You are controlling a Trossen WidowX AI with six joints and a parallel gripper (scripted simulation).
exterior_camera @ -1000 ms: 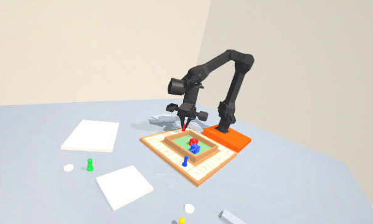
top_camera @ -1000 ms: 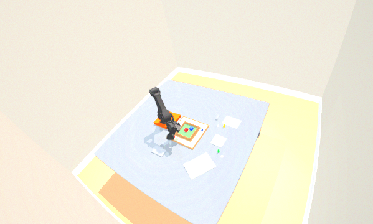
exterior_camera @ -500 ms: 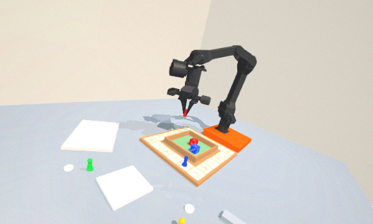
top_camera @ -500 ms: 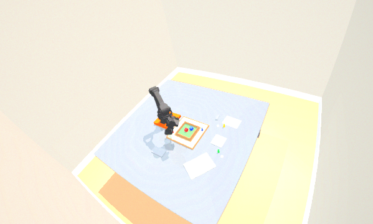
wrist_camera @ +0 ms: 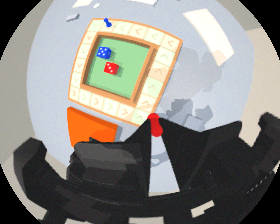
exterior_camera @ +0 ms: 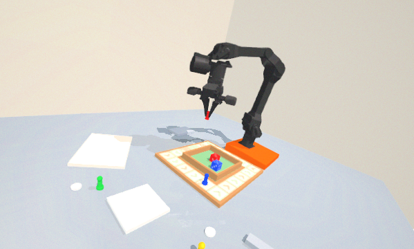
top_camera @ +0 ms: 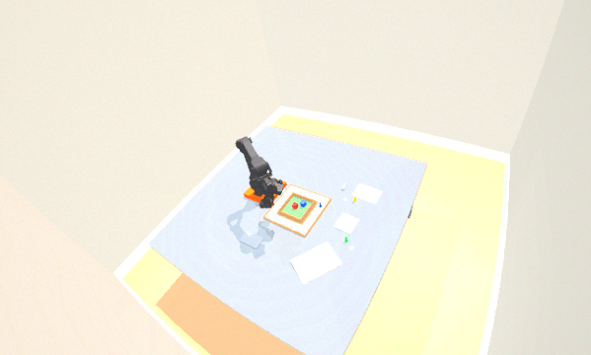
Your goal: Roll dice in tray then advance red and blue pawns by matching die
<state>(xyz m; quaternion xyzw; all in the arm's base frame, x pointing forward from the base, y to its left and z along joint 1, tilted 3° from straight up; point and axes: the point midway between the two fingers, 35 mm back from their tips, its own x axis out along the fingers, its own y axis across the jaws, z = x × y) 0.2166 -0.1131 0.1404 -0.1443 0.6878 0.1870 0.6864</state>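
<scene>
My gripper tip is now 170 mm short of the blue pawn, 180 mm to the right of it and 120 mm above it. Round my gripper tip: red pawn (10 mm above); then green pawn (400 mm ahead, 40 mm to the left, 130 mm below); then yellow pawn (320 mm ahead, 300 mm to the left, 130 mm below).
</scene>
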